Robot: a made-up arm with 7 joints. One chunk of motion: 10 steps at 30 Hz.
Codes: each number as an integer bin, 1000 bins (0 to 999) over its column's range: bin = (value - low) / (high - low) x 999, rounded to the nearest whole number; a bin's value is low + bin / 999 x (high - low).
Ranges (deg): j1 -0.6..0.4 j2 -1.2..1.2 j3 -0.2..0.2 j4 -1.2..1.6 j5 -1..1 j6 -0.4..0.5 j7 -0.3..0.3
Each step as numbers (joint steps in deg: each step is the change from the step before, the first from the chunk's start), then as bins.
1 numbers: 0.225 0.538 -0.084 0.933 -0.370 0.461 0.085
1 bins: 824 723 290 761 315 956 641
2 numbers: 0.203 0.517 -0.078 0.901 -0.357 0.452 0.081
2 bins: 802 715 305 750 321 946 634
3 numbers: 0.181 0.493 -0.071 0.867 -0.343 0.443 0.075
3 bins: 780 705 322 737 328 936 624
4 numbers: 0.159 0.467 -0.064 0.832 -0.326 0.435 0.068
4 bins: 758 694 340 725 337 927 613
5 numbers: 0.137 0.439 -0.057 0.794 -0.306 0.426 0.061
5 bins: 736 682 357 711 347 917 601
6 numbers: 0.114 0.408 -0.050 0.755 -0.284 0.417 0.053
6 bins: 713 669 375 698 358 907 588
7 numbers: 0.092 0.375 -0.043 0.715 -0.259 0.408 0.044
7 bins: 691 656 392 683 370 897 573
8 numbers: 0.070 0.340 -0.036 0.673 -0.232 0.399 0.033
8 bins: 669 641 410 668 384 887 554
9 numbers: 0.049 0.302 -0.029 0.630 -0.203 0.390 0.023
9 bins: 648 625 427 653 398 877 538
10 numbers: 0.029 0.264 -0.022 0.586 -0.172 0.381 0.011
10 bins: 628 609 445 637 414 867 518
